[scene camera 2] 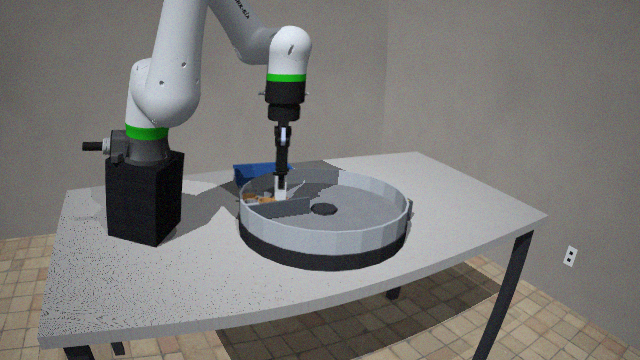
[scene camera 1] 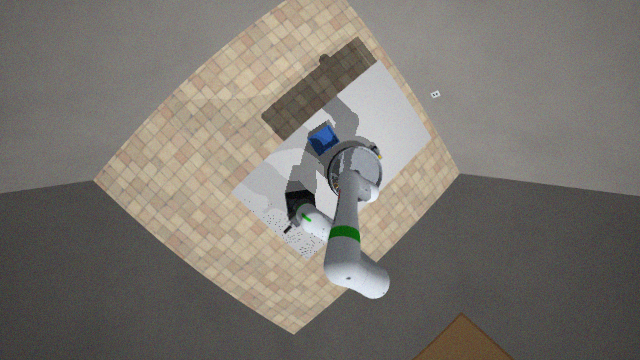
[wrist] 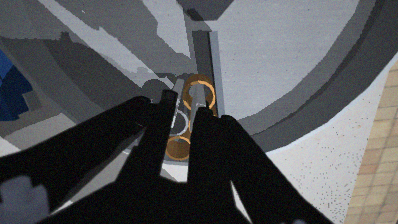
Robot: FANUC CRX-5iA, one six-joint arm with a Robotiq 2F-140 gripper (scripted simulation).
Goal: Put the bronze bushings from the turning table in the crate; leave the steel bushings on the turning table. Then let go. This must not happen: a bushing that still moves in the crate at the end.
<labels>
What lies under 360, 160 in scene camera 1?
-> A turning table.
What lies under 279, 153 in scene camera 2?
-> My gripper.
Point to a turning table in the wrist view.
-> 272, 66
</labels>
